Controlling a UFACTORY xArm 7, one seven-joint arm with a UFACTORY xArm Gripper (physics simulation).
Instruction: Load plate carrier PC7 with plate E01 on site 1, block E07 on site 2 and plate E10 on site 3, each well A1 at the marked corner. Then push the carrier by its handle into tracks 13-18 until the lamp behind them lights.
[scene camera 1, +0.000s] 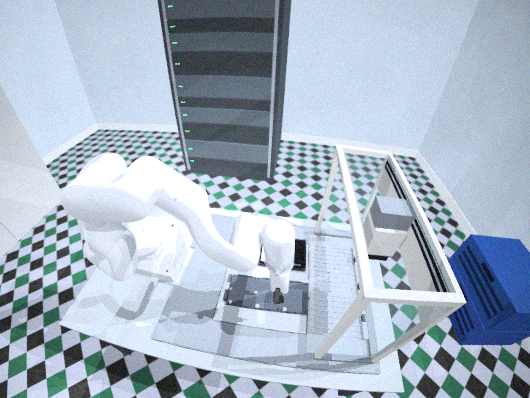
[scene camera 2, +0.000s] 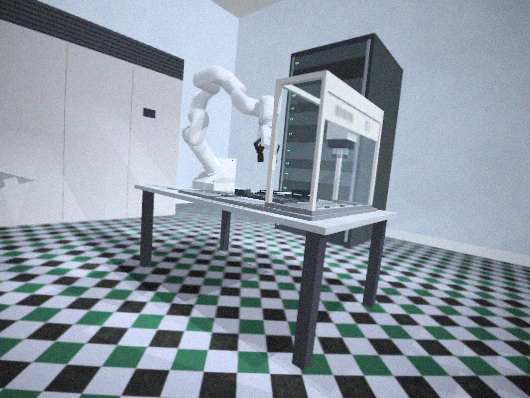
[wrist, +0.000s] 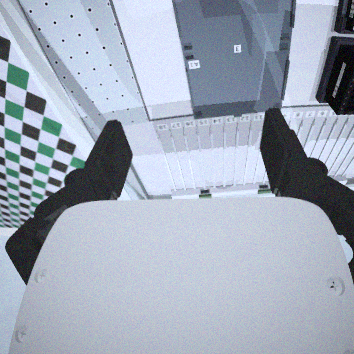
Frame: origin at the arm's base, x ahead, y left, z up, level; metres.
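Seen in the pictures: gripper, fingertip midpoint: (scene camera 1: 280, 288) (scene camera 2: 267, 162) (wrist: 192, 131); arm's base, link origin: (scene camera 1: 150, 242) (scene camera 2: 214, 169).
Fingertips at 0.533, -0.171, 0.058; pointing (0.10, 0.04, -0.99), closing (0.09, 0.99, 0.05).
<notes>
Offsets run from my fingertips to a thing's top centre, as dx, dy, dz. "*": to the spot under its first point.
The dark grey plate carrier {-0.037, +0.061, -0.147} (scene camera 1: 296, 296) (wrist: 227, 87) lies flat on the deck, its end at the numbered tracks (scene camera 1: 334, 280) (wrist: 215, 162). In the wrist view its end site, marked 3 and A1, is bare; the other sites are outside that view or too small to read in scene camera 1. My gripper (scene camera 1: 278, 301) (scene camera 2: 269, 157) (wrist: 192, 131) is open and empty, above the carrier and near the tracks in view. A black labware item {+0.072, +0.253, -0.123} (scene camera 1: 300, 255) (wrist: 342, 75) stands beside the carrier; its label is unreadable. Arm parts hide its neighbours in scene camera 1. Small green-and-dark marks {* +0.323, -0.026, -0.158} (wrist: 205, 194) show behind the tracks.
A cream-framed enclosure (scene camera 1: 355, 220) (scene camera 2: 321, 140) stands over the track end, with a grey-topped head {* +0.278, +0.075, +0.281} (scene camera 1: 392, 214) inside. A blue box (scene camera 1: 492, 285) stands to its right. A dark rack cabinet (scene camera 1: 275, 100) (scene camera 2: 387, 100) stands behind the table.
</notes>
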